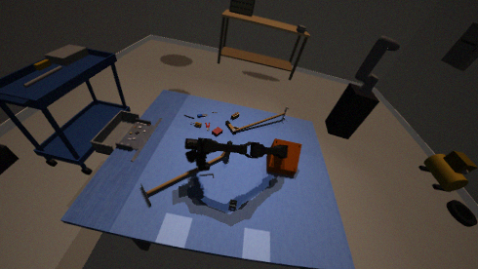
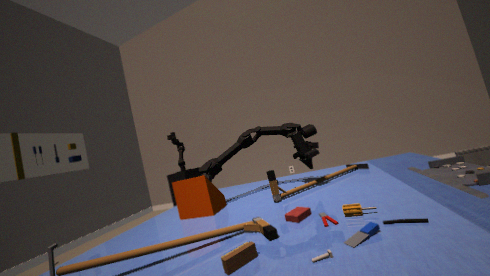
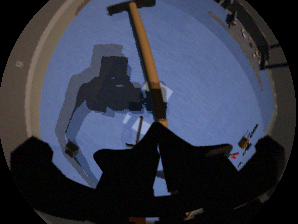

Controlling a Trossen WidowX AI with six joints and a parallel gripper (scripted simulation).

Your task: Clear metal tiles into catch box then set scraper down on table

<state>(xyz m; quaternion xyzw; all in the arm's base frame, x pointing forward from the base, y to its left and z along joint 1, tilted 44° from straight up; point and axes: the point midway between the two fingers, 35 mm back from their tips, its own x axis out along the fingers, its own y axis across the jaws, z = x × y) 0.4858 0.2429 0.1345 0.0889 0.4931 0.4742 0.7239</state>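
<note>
My gripper tip is 30 mm short of the long scraper, 10 mm to the right of it and 20 mm above it. Also, from my gripper tip: red block 10 mm behind, 420 mm to the right, 70 mm below; then hex key 80 mm behind, 10 mm to the right, 80 mm below; then yellow screwdriver 170 mm ahead, 430 mm to the right, 70 mm below.
</note>
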